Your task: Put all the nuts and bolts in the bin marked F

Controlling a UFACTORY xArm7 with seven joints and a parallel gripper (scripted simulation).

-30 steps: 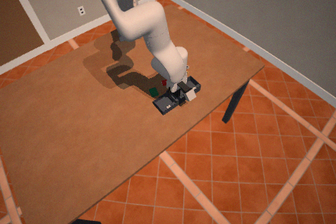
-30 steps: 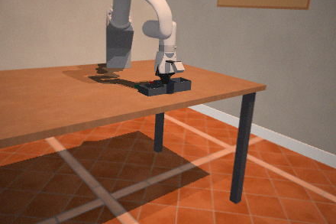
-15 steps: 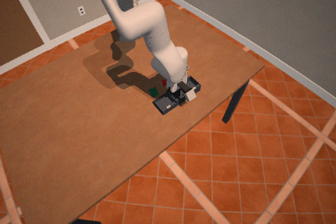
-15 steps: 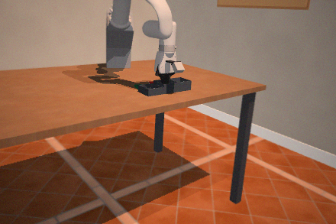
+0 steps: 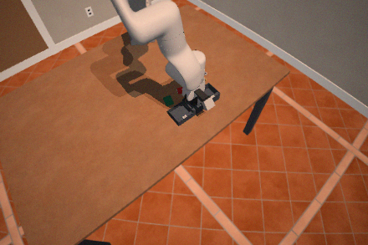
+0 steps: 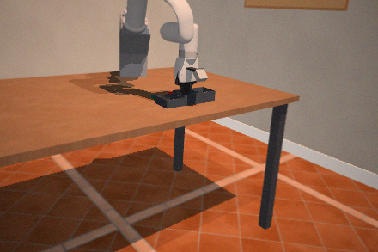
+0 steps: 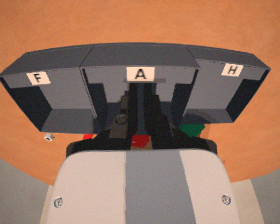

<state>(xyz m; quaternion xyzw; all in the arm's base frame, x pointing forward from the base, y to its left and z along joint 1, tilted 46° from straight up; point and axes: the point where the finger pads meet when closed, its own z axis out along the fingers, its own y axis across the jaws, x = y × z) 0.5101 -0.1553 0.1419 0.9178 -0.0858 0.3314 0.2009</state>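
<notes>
Now: hand 2 cm above the dark three-compartment bin row and 1 cm short of it. From my hand the other things lie so: green block: 12 cm behind, 4 cm to the right, 3 cm below; then red cylinder: 13 cm to the left, 7 cm behind, 3 cm below; then red block: 10 cm behind, 4 cm to the left, 3 cm below.
</notes>
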